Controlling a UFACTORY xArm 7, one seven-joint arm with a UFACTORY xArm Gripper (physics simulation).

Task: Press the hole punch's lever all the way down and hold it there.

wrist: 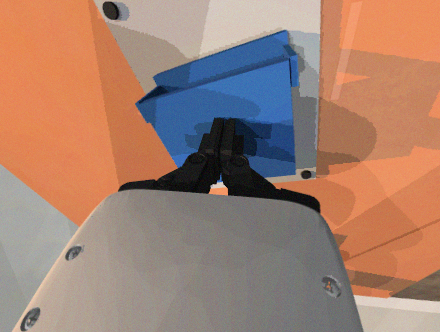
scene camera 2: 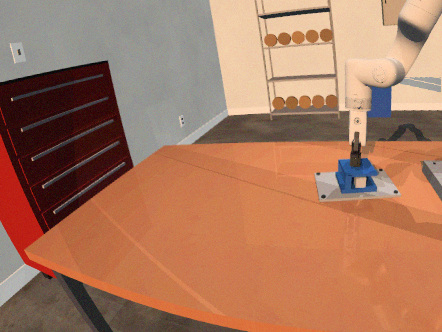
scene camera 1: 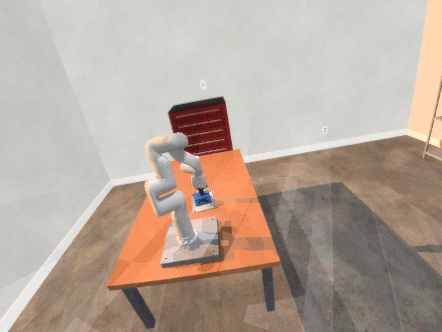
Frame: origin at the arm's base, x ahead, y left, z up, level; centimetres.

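Seen in the pictures: gripper, fingertip midpoint: (wrist: 225, 134) (scene camera 2: 354, 165) (scene camera 1: 201, 194); arm's base, origin of the base link: (scene camera 1: 187, 237).
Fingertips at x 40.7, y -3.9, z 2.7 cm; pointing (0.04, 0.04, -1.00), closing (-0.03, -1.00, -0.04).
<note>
Offsets run from my fingertips to a thing's top centre. Level surfaces: height alone.
The blue hole punch {dx -0.3, dy +0.3, dz +0.1 cm} (scene camera 1: 202, 201) (scene camera 2: 371, 188) stands on a light grey mounting plate {dx -0.3, dy +0.3, dz -5.1 cm} (scene camera 1: 206, 208) (scene camera 2: 327, 188) (wrist: 250, 16). Its broad blue lever {dx -0.7, dy +0.2, dz +0.1 cm} (scene camera 2: 370, 169) (wrist: 262, 92) forms the top and looks nearly level in scene camera 2. A gap with a pale block (scene camera 2: 359, 182) shows under the lever. My gripper (scene camera 1: 202, 193) (scene camera 2: 355, 164) (wrist: 225, 134) is shut and empty. It points down, its fingertips over the lever's top and appearing to touch it. The exact contact is too small to tell, and whether the lever is at its lowest point cannot be told.
The punch's plate lies on the orange table {dz -6.3 cm} (scene camera 1: 240, 210) (scene camera 2: 200, 215), in front of the arm's grey base plate (scene camera 1: 200, 256) (scene camera 2: 434, 172). A red drawer cabinet (scene camera 1: 200, 122) (scene camera 2: 60, 112) stands beyond the table's far end. A shelf rack (scene camera 2: 302, 77) stands by the wall.
</note>
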